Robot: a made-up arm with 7 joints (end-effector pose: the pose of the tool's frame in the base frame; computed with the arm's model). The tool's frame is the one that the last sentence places.
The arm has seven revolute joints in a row. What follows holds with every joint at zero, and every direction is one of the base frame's.
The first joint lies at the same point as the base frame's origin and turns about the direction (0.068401, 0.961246, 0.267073).
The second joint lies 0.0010 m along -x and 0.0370 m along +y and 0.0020 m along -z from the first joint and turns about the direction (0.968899, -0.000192, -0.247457).
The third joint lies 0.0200 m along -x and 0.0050 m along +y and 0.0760 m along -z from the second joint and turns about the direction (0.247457, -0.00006, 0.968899).
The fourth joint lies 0.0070 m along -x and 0.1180 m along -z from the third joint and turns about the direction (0.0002, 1, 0.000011).
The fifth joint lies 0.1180 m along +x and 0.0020 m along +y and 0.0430 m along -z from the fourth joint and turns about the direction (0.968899, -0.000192, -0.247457).
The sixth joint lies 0.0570 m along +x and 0.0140 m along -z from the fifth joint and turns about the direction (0.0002, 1, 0.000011).
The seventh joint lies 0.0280 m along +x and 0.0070 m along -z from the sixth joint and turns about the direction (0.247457, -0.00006, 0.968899).
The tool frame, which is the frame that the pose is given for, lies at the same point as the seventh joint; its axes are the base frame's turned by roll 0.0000, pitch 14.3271 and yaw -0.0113 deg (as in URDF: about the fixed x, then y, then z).
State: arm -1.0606 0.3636 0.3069 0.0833 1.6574 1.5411 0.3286
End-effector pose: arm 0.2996 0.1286 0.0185 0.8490 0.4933 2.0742
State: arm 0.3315 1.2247 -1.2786 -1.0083 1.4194 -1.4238 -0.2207
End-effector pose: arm -0.0663 0.0307 -0.1182 0.0528 -1.6266 -2.2607
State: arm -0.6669 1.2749 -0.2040 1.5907 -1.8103 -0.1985 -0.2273
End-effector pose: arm 0.1225 0.4151 -0.0934 -0.3725 -0.2606 1.1506
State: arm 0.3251 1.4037 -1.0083 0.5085 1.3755 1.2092 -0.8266
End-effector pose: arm -0.0236 0.3215 -0.2104 -2.1671 -1.5882 0.2524
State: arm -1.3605 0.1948 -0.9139 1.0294 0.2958 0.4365 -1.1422
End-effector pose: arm 0.3765 -0.0702 -0.1303 1.1695 1.0003 -1.2242
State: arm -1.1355 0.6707 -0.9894 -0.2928 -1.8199 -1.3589 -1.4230
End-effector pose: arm 0.2530 -0.0543 -0.0438 -0.6114 -1.7047 -1.6119
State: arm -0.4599 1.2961 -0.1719 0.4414 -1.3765 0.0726 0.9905
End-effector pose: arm 0.2604 0.2839 -0.0715 -0.0023 0.1875 1.2413
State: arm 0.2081 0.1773 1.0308 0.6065 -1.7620 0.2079 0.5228
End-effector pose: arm -0.0518 0.2616 -0.3016 -1.6215 0.1773 1.7808
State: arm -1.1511 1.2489 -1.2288 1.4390 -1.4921 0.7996 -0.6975
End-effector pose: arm 0.2294 0.3624 -0.0737 -0.3939 0.9731 0.3377
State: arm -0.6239 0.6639 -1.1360 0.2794 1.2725 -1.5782 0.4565
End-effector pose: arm 0.1677 0.0188 -0.2728 0.4202 -1.1365 -2.1848
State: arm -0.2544 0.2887 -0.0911 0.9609 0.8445 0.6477 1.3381
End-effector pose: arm 0.1295 0.1407 -0.3638 2.0061 0.3886 0.8119
